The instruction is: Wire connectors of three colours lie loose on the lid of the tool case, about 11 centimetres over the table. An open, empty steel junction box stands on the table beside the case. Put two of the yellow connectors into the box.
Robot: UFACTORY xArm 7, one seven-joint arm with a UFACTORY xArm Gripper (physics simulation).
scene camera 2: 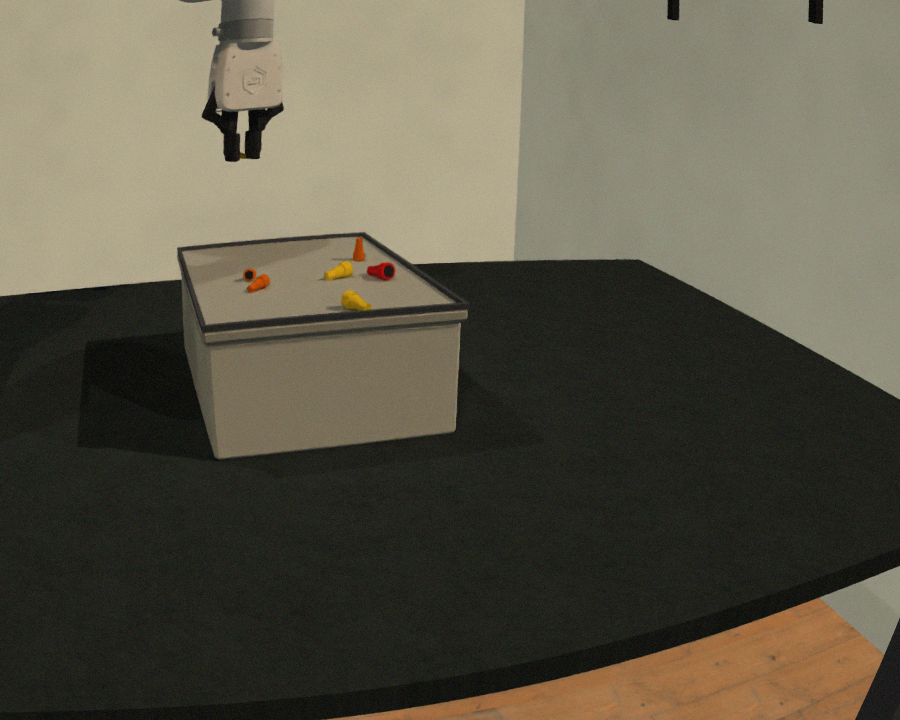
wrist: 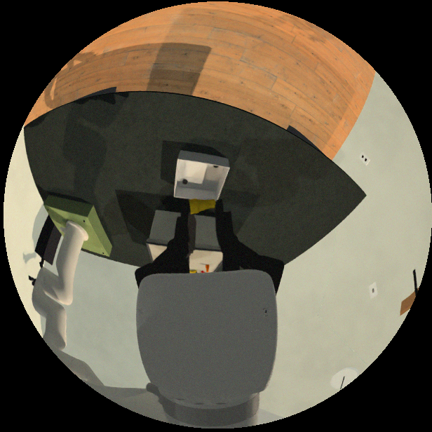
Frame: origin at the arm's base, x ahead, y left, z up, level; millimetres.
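Seen in the pictures: gripper, fingertip midpoint: (scene camera 2: 242, 160).
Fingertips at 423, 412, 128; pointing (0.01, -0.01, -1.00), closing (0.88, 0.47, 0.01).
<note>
A point is followed by its place in that frame, as x, y, z.
My gripper (scene camera 2: 243, 147) {423, 412, 128} (wrist: 204, 210) is shut on a yellow connector (scene camera 2: 242, 156) {424, 424, 132} (wrist: 202, 206), high above the table. In the scene view it hangs above the level of the case lid. The open steel junction box (wrist: 201, 176) stands on the table just ahead of the fingertips in the wrist view; it does not show in the scene view. Two more yellow connectors (scene camera 2: 339, 271) {506, 8, 64} (scene camera 2: 355, 301) {503, -96, 65} lie on the lid of the tool case (scene camera 2: 337, 382) {487, -106, 2} (wrist: 206, 231), one of them near the lid's front edge. In the wrist view my fingers hide part of the case.
A red connector (scene camera 2: 381, 271) {542, -5, 65} and three orange connectors (scene camera 2: 358, 250) {534, 77, 67} (scene camera 2: 249, 274) {422, 16, 63} (scene camera 2: 258, 283) {429, -16, 63} are also on the lid; one orange stands upright. A raised dark rim (scene camera 2: 337, 313) {487, -109, 60} runs around the lid. A green block (wrist: 92, 227) with a pale arm-like shape (wrist: 70, 260) is at the left in the wrist view.
</note>
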